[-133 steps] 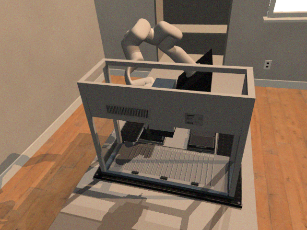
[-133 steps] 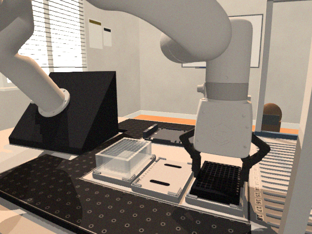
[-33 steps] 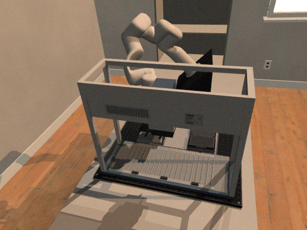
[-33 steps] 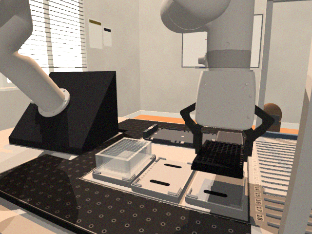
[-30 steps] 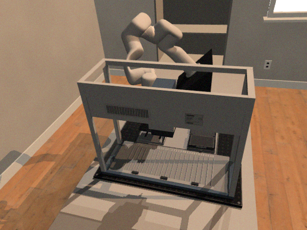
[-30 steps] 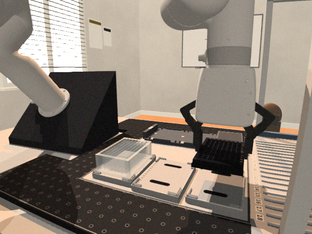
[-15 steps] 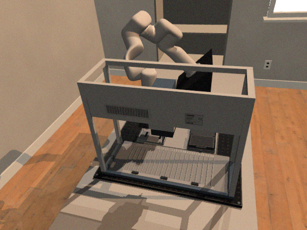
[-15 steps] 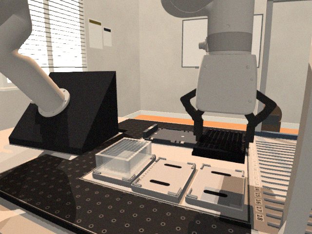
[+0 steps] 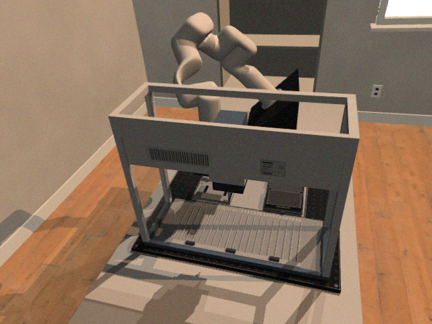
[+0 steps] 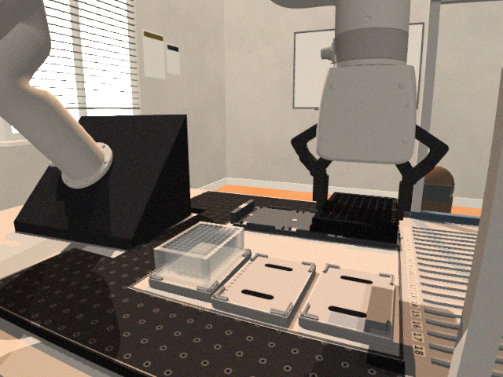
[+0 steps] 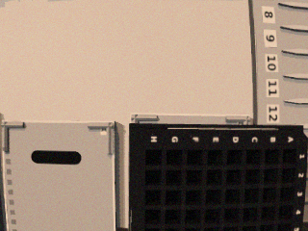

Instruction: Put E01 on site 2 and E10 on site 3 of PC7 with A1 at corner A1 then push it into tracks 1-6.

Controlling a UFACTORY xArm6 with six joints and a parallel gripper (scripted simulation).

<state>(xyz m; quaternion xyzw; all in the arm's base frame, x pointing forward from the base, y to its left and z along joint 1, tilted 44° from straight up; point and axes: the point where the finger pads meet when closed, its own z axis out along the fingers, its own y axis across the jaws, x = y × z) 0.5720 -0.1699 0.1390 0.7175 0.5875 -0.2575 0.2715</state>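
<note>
My gripper is now 6 cm past the carrier PC7, 27 cm to the right of it and 11 cm above it. Round my hand: nest S2 (11 cm behind, 1 cm to the left, 12 cm below); 96-well plate E01 (1 cm below); nest S3 (12 cm below).
</note>
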